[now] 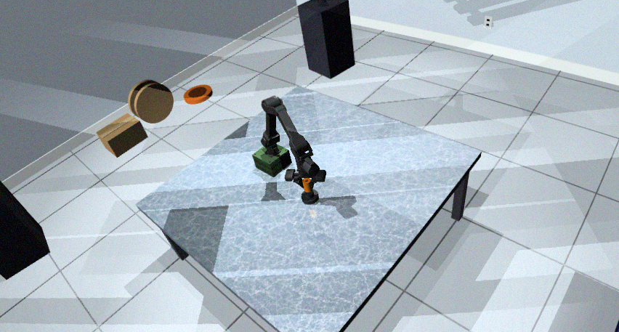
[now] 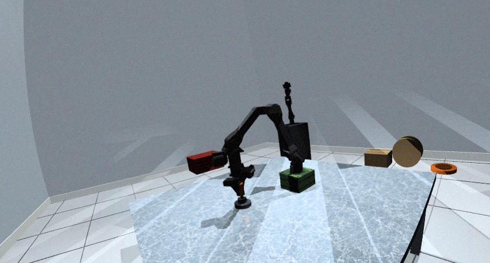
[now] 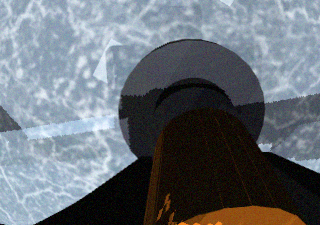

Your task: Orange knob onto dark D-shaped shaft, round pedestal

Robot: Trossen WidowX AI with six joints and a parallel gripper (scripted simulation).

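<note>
My gripper tip is now 20 mm below the orange knob. Also, from my gripper tip: round dark pedestal: 40 mm below.
</note>
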